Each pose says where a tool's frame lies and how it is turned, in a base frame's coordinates. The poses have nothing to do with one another.
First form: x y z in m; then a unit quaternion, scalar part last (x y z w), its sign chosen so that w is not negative.
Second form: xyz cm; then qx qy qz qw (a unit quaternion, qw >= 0). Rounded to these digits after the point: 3 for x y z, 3 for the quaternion.
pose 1, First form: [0.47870 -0.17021 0.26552 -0.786 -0.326 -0.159 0.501]
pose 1, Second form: [47.870 -17.021 26.552 -0.786 -0.326 -0.159 0.501]
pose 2, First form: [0.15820 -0.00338 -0.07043 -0.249 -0.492 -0.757 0.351]
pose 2, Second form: [15.820 -0.338 -7.043 -0.249 -0.492 -0.757 0.351]
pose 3, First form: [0.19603 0.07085 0.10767 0.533 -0.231 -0.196 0.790]
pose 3, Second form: [19.603 7.085 10.767 0.533 -0.231 -0.196 0.790]
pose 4, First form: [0.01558 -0.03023 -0.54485 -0.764 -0.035 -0.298 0.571]
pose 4, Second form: [1.558 -3.023 -54.485 -0.764 -0.035 -0.298 0.571]
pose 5, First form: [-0.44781 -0.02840 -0.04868 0.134 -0.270 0.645 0.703]
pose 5, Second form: [-44.781 -2.840 -4.868 0.134 -0.270 0.645 0.703]
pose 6, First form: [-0.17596 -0.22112 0.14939 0.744 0.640 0.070 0.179]
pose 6, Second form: [-17.596 -22.112 14.939 0.744 0.640 0.070 0.179]
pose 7, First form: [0.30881 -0.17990 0.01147 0.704 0.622 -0.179 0.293]
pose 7, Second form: [30.881 -17.990 1.147 0.704 0.622 -0.179 0.293]
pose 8, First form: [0.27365 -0.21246 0.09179 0.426 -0.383 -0.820 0.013]
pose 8, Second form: [27.365 -21.246 9.179 0.426 -0.383 -0.820 0.013]
